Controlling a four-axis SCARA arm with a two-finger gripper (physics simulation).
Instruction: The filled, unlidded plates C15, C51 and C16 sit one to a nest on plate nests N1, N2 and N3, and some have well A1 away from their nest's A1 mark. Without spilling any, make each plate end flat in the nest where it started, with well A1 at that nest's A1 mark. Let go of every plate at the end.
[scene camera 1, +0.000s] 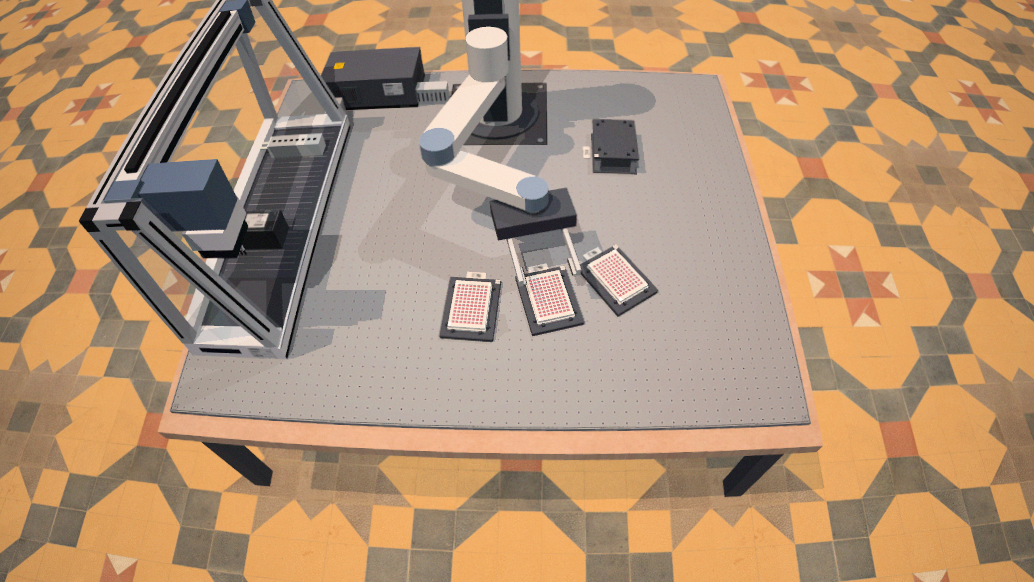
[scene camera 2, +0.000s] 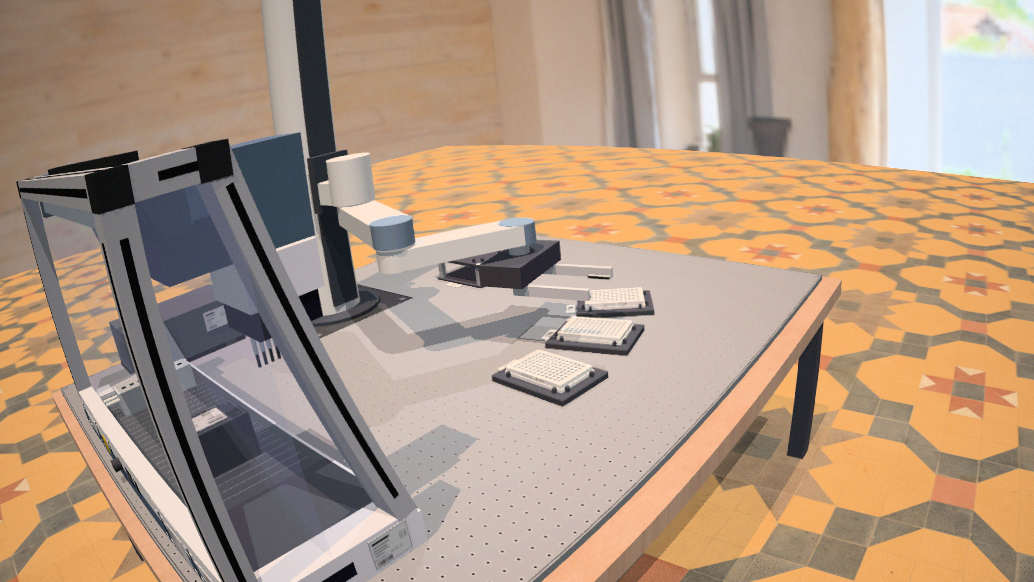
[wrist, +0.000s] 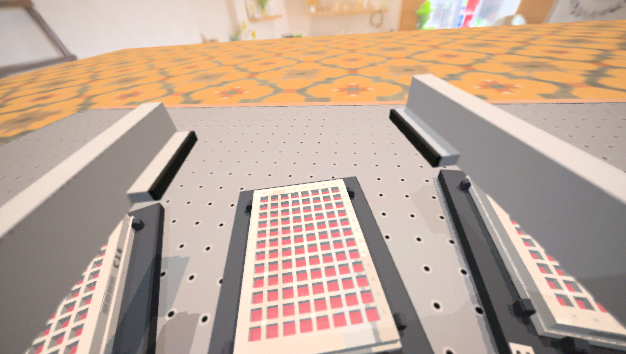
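Scene camera 2 shows the gripper (scene camera 2: 601, 283), a nest N2 (scene camera 2: 552, 343) and a nest N3 (scene camera 2: 561, 399). Visible in scene camera 1: the gripper (scene camera 1: 550, 278), a nest N1 (scene camera 1: 618, 309), the nest N2 (scene camera 1: 578, 320) and the nest N3 (scene camera 1: 487, 336). The wrist view shows the gripper (wrist: 292, 108).
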